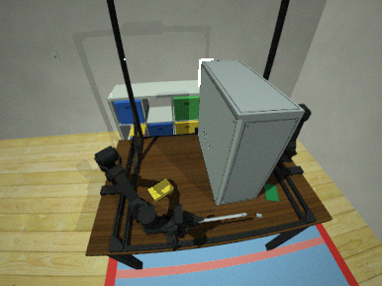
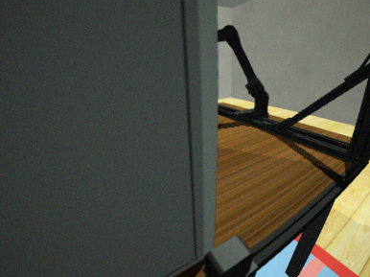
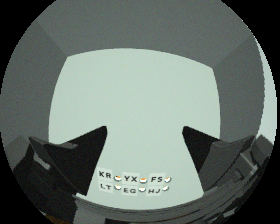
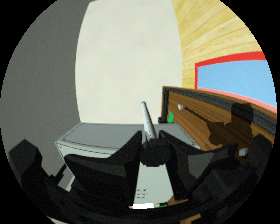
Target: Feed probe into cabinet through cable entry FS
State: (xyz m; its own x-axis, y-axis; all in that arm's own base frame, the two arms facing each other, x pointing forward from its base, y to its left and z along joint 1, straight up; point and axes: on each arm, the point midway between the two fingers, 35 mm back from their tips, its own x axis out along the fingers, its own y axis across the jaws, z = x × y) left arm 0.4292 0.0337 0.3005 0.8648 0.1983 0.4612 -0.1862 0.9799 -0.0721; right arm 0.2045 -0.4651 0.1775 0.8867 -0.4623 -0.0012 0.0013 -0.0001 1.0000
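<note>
Now: the probe 10 mm ahead of my right hand and 100 mm to the left of it.
</note>
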